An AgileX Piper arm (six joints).
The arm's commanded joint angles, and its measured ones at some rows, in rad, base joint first. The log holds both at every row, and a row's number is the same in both.
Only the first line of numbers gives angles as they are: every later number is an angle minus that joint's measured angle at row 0.
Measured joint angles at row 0:
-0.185, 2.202, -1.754, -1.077, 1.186, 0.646
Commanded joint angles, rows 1 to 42:
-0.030, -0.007, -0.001, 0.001, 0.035, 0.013
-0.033, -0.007, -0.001, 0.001, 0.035, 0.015
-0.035, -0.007, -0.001, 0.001, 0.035, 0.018
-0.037, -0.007, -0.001, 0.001, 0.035, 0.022
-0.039, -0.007, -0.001, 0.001, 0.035, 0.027
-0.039, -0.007, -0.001, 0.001, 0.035, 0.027
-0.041, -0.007, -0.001, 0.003, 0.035, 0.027
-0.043, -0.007, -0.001, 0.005, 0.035, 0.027
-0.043, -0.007, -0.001, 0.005, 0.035, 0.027
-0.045, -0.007, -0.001, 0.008, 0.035, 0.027
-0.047, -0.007, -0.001, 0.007, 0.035, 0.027
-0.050, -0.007, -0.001, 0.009, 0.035, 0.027
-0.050, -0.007, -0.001, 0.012, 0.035, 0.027
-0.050, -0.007, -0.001, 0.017, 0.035, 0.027
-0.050, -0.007, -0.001, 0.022, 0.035, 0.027
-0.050, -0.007, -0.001, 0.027, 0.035, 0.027
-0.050, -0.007, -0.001, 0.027, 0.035, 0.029
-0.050, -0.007, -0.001, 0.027, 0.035, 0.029
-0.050, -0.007, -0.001, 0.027, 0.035, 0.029
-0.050, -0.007, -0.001, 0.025, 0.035, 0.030
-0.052, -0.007, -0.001, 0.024, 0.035, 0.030
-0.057, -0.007, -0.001, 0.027, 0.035, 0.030
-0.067, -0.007, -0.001, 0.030, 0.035, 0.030
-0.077, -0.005, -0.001, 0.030, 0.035, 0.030
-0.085, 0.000, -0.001, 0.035, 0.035, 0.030
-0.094, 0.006, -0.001, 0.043, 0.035, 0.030
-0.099, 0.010, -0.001, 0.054, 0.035, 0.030
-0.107, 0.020, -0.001, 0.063, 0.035, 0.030
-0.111, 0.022, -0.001, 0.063, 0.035, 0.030
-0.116, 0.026, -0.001, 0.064, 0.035, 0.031
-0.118, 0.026, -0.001, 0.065, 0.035, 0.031
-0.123, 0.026, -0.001, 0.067, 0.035, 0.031
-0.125, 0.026, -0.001, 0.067, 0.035, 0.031
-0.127, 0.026, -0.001, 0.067, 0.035, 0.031
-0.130, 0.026, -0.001, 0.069, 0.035, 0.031
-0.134, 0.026, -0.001, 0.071, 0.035, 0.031
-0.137, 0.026, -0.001, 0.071, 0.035, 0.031
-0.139, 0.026, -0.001, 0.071, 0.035, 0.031
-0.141, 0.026, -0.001, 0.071, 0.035, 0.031
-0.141, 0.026, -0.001, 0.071, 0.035, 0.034
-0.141, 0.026, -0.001, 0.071, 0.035, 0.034
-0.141, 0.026, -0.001, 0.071, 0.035, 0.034
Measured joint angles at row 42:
-0.124, 0.021, -0.005, 0.060, 0.009, 0.026
